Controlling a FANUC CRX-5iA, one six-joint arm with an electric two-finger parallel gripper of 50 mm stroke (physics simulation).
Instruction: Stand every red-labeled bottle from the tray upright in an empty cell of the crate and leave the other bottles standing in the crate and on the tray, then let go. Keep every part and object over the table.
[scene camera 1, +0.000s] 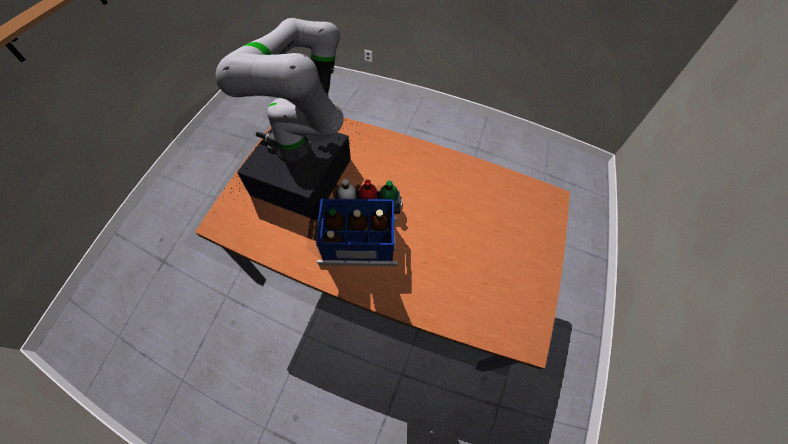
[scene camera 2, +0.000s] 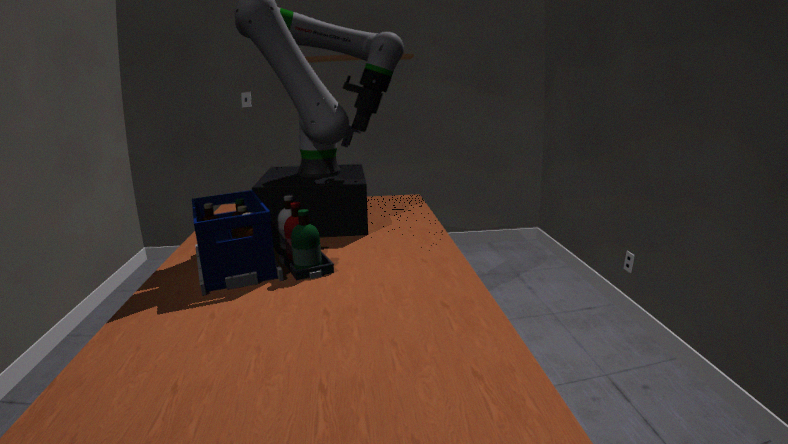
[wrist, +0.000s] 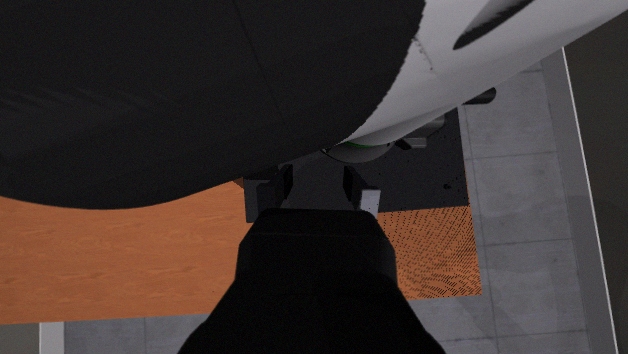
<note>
I see my gripper (scene camera 2: 345, 145).
My gripper also shows in the wrist view (wrist: 318, 175).
</note>
